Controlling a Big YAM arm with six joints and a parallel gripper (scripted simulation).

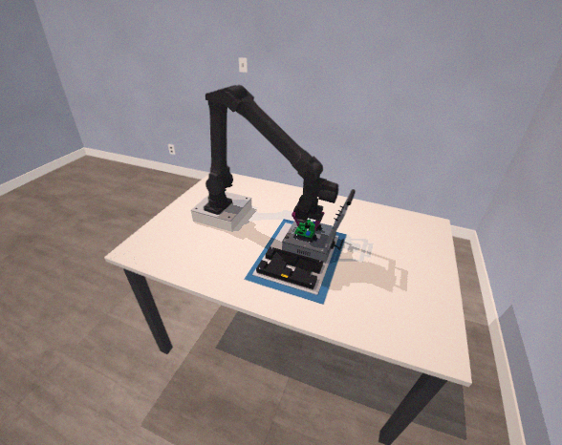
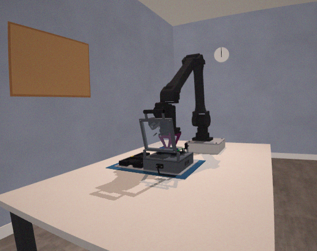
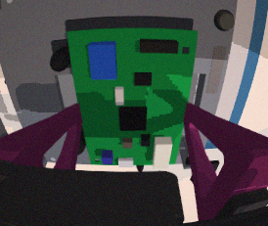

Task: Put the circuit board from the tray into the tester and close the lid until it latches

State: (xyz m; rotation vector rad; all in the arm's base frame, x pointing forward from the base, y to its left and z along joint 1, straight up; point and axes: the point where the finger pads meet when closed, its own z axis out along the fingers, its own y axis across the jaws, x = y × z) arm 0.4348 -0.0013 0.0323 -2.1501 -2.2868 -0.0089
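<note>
Now: hand right at the green circuit board. Also, from my hand: clear lid: 13 cm ahead, 9 cm above, 1 cm to the left; small latch hook: 6 cm behind, 5 cm to the left.
</note>
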